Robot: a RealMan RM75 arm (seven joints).
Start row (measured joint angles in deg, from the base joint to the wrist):
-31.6, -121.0, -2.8, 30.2, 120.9, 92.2, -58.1
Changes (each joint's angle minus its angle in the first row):
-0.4, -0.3, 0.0, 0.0, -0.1, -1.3, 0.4
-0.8, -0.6, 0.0, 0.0, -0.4, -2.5, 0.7
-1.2, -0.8, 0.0, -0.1, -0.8, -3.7, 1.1
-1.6, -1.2, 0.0, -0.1, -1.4, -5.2, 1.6
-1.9, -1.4, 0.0, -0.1, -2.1, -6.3, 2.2
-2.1, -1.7, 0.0, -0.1, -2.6, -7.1, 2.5
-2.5, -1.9, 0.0, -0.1, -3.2, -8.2, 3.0
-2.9, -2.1, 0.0, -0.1, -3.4, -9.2, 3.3
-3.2, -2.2, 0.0, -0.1, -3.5, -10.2, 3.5
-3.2, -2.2, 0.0, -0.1, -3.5, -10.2, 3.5
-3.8, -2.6, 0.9, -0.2, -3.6, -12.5, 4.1
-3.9, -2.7, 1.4, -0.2, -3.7, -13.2, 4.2
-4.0, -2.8, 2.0, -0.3, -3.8, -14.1, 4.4
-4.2, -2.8, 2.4, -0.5, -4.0, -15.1, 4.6
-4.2, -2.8, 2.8, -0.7, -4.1, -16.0, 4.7
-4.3, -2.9, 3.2, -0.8, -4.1, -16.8, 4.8
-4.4, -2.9, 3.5, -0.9, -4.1, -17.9, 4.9
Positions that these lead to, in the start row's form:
-32.0, -121.3, -2.8, 30.2, 120.8, 90.9, -57.7
-32.4, -121.6, -2.8, 30.2, 120.5, 89.7, -57.4
-32.8, -121.8, -2.8, 30.1, 120.1, 88.5, -57.0
-33.2, -122.2, -2.8, 30.1, 119.5, 87.0, -56.5
-33.5, -122.4, -2.8, 30.1, 118.8, 85.9, -55.9
-33.7, -122.7, -2.8, 30.1, 118.3, 85.1, -55.6
-34.1, -122.9, -2.8, 30.1, 117.7, 84.0, -55.1
-34.5, -123.1, -2.8, 30.1, 117.5, 83.0, -54.8
-34.8, -123.2, -2.8, 30.1, 117.4, 82.0, -54.6
-34.8, -123.2, -2.8, 30.1, 117.4, 82.0, -54.6
-35.4, -123.6, -1.9, 30.0, 117.3, 79.7, -54.0
-35.5, -123.7, -1.4, 30.0, 117.2, 79.0, -53.9
-35.6, -123.8, -0.8, 29.9, 117.1, 78.1, -53.7
-35.8, -123.8, -0.4, 29.7, 116.9, 77.1, -53.5
-35.8, -123.8, 0.0, 29.5, 116.8, 76.2, -53.4
-35.9, -123.9, 0.4, 29.4, 116.8, 75.4, -53.3
-36.0, -123.9, 0.7, 29.3, 116.8, 74.3, -53.2

